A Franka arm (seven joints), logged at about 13 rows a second.
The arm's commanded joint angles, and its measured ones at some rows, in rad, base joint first. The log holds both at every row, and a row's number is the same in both.
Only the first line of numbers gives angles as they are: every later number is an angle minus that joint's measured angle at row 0.
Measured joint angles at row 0:
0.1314 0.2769 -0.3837 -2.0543 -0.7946 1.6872 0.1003
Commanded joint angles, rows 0 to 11:
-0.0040 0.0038 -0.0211 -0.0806 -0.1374 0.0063 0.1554
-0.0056 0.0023 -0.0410 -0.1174 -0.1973 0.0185 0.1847
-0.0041 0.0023 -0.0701 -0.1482 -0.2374 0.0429 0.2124
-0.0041 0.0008 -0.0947 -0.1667 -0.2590 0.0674 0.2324
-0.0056 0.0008 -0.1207 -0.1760 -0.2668 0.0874 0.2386
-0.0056 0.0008 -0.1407 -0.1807 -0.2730 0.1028 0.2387
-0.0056 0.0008 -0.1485 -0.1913 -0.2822 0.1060 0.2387
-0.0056 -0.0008 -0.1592 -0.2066 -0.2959 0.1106 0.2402
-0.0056 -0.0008 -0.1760 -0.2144 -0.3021 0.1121 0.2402
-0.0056 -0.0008 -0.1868 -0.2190 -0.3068 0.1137 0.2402
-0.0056 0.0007 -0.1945 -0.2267 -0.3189 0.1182 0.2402
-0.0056 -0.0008 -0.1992 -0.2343 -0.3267 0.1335 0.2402
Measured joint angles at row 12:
-0.0130 0.0160 -0.1808 -0.2039 -0.2868 0.1061 0.2111
